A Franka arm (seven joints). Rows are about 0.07 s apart.
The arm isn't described. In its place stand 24 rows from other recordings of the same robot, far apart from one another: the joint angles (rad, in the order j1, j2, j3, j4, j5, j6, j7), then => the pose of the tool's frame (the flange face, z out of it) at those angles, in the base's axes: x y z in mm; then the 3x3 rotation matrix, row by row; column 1 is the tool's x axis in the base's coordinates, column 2 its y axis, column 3 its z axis.
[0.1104, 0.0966, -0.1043, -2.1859, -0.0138, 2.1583, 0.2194] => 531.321, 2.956, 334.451; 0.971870, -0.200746, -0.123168; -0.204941, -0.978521, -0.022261; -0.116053, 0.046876, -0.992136
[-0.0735, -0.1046, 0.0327, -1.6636, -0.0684, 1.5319, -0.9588] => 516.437, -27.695, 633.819; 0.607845, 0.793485, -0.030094; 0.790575, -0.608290, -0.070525; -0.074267, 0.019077, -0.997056
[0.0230, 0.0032, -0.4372, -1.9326, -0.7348, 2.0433, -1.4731] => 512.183, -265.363, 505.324; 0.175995, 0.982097, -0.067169; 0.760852, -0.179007, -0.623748; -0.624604, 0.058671, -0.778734
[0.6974, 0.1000, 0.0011, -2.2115, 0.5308, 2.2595, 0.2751] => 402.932, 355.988, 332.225; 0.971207, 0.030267, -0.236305; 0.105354, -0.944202, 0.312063; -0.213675, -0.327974, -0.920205
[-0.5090, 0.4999, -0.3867, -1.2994, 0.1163, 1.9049, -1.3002] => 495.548, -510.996, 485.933; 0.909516, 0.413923, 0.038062; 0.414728, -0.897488, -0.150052; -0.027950, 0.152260, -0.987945
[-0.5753, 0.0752, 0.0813, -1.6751, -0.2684, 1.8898, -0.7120] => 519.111, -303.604, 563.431; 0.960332, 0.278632, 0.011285; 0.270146, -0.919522, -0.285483; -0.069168, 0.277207, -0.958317
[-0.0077, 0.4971, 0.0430, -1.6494, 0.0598, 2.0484, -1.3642] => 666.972, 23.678, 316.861; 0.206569, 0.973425, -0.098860; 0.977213, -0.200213, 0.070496; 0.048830, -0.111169, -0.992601
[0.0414, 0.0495, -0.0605, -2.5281, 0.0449, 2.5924, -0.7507] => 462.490, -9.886, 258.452; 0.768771, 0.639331, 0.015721; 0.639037, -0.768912, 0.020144; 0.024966, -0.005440, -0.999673
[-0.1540, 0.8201, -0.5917, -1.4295, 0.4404, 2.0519, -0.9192] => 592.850, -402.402, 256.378; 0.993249, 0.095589, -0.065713; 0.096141, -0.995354, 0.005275; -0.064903, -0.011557, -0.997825
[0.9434, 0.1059, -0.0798, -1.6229, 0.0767, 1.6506, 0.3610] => 373.994, 452.513, 546.427; 0.875681, 0.472009, -0.101927; 0.473108, -0.880883, -0.014647; -0.096699, -0.035397, -0.994684
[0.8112, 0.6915, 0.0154, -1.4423, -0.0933, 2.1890, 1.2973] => 496.947, 531.574, 286.780; 0.908518, -0.408616, 0.087339; -0.409934, -0.912110, -0.003092; 0.080927, -0.032994, -0.996174
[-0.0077, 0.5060, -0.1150, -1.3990, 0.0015, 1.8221, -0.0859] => 690.164, -70.705, 409.294; 0.996080, -0.023135, -0.085380; -0.027052, -0.998620, -0.045014; -0.084221, 0.047148, -0.995331
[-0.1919, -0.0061, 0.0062, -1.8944, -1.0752, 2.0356, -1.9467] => 563.935, -156.241, 543.069; -0.526540, 0.838055, 0.142894; 0.401688, 0.393382, -0.826981; -0.749268, -0.378040, -0.543768
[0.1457, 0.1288, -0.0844, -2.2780, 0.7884, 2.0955, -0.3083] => 499.636, 64.995, 286.824; 0.968387, -0.196418, -0.153774; -0.067361, -0.799449, 0.596945; -0.240186, -0.567715, -0.787407
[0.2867, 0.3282, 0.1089, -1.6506, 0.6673, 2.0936, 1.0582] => 608.630, 278.483, 444.492; 0.545323, -0.837315, -0.039059; -0.660870, -0.458138, 0.594441; -0.515629, -0.298350, -0.803190
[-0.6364, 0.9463, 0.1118, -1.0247, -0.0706, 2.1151, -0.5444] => 667.824, -427.685, 286.312; 0.990166, -0.004907, 0.139810; 0.002820, -0.998482, -0.055014; 0.139867, 0.054867, -0.988649
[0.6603, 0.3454, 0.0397, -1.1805, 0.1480, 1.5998, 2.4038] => 498.285, 433.059, 603.334; -0.138074, -0.989315, -0.046803; -0.976991, 0.128294, 0.170382; -0.162557, 0.069251, -0.984266
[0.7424, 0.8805, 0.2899, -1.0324, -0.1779, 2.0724, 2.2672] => 481.307, 626.155, 342.885; 0.285665, -0.956465, 0.059745; -0.944773, -0.270627, 0.184838; -0.160623, -0.109247, -0.980951
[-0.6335, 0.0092, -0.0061, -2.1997, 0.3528, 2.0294, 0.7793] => 422.998, -290.134, 367.581; -0.022310, -0.997433, 0.068042; -0.941026, 0.043934, 0.335469; -0.337597, -0.056545, -0.939591
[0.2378, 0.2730, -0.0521, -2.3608, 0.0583, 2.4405, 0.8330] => 481.059, 89.508, 197.896; 0.754588, -0.627516, -0.191888; -0.641183, -0.767291, -0.012198; -0.139580, 0.132239, -0.981341
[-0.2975, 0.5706, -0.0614, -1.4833, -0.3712, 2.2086, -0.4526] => 675.473, -257.963, 359.926; 0.955208, 0.289970, 0.059120; 0.291070, -0.884490, -0.364632; -0.053441, 0.365508, -0.929273
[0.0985, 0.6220, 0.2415, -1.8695, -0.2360, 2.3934, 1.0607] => 595.705, 202.026, 180.977; 0.835763, -0.545764, -0.060340; -0.548335, -0.835320, -0.039609; -0.028787, 0.066190, -0.997392
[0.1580, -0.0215, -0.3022, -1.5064, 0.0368, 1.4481, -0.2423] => 530.274, -74.699, 655.253; 0.994382, 0.101129, -0.031267; 0.102552, -0.993574, 0.047892; -0.026223, -0.050829, -0.998363
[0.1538, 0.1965, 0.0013, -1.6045, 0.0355, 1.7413, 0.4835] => 608.884, 98.394, 507.512; 0.942028, -0.329326, -0.064250; -0.328342, -0.944211, 0.025615; -0.069101, -0.003034, -0.997605
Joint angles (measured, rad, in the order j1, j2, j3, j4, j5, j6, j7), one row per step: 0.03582 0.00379 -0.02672 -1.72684 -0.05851 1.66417 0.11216; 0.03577 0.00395 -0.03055 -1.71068 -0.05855 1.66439 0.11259; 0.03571 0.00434 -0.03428 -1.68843 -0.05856 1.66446 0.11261; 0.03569 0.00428 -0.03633 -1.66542 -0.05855 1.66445 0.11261; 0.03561 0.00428 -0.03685 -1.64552 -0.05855 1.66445 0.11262; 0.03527 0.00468 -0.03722 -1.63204 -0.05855 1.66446 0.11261; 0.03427 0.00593 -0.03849 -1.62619 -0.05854 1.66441 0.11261; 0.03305 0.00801 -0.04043 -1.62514 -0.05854 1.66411 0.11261; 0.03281 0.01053 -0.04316 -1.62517 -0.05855 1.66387 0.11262; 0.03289 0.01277 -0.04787 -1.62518 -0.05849 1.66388 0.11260; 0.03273 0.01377 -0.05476 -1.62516 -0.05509 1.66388 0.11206; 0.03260 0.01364 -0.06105 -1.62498 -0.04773 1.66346 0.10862; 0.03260 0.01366 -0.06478 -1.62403 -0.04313 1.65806 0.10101; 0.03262 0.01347 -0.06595 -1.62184 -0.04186 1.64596 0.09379; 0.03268 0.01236 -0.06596 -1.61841 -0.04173 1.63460 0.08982
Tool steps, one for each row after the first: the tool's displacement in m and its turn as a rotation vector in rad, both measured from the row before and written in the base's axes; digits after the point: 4 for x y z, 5 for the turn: 0.0015 -0.0021 0.0076 0.00003 -0.01625 -0.00429; 0.0018 -0.0021 0.0104 0.00003 -0.02193 -0.00380; 0.0016 -0.0012 0.0110 0.00001 -0.02306 -0.00207; 0.0012 -0.0003 0.0095 -0.00002 -0.01990 -0.00061; 0.0008 -0.0004 0.0062 -0.00004 -0.01309 -0.00070; 0.0006 -0.0013 0.0021 -0.00006 -0.00455 -0.00227; 0.0005 -0.0018 -0.0007 -0.00009 0.00133 -0.00318; 0.0006 -0.0017 -0.0015 -0.00012 0.00279 -0.00299; 0.0005 -0.0026 -0.0013 -0.00007 0.00224 -0.00461; 0.0002 -0.0036 -0.0006 0.00325 0.00094 -0.00674; -0.0002 -0.0029 0.0001 0.00718 0.00010 -0.00351; -0.0006 -0.0017 -0.0001 0.00449 0.00468 0.00331; -0.0012 -0.0005 0.0001 0.00144 0.00998 0.00546; -0.0013 0.0000 0.0013 0.00038 0.00697 0.00353
